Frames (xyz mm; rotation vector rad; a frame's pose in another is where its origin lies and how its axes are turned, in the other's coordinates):
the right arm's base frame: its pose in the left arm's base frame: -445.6 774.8 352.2 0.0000 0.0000 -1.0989
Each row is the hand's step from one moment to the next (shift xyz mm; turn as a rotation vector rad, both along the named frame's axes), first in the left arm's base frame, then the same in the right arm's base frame.
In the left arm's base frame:
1: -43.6 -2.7 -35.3 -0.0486 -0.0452 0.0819
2: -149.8 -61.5 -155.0 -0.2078 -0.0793 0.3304
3: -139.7 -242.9 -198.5 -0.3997 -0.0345 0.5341
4: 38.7 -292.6 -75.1 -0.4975 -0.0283 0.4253
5: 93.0 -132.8 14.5 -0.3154 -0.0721 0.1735
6: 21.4 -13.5 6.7 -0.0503 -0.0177 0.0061
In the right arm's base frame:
1: -17.4 -40.1 -35.3 0.0182 -0.0638 0.0819
2: -13.3 -161.4 -155.0 -0.0238 -0.2211 0.3304
3: 152.8 -234.8 -198.5 -0.1510 -0.3717 0.5341
4: 278.2 -98.5 -75.1 -0.2009 -0.4560 0.4253
5: 160.6 22.5 14.5 -0.0792 -0.3137 0.1735
6: 21.8 12.9 6.7 -0.0071 -0.0528 0.0061

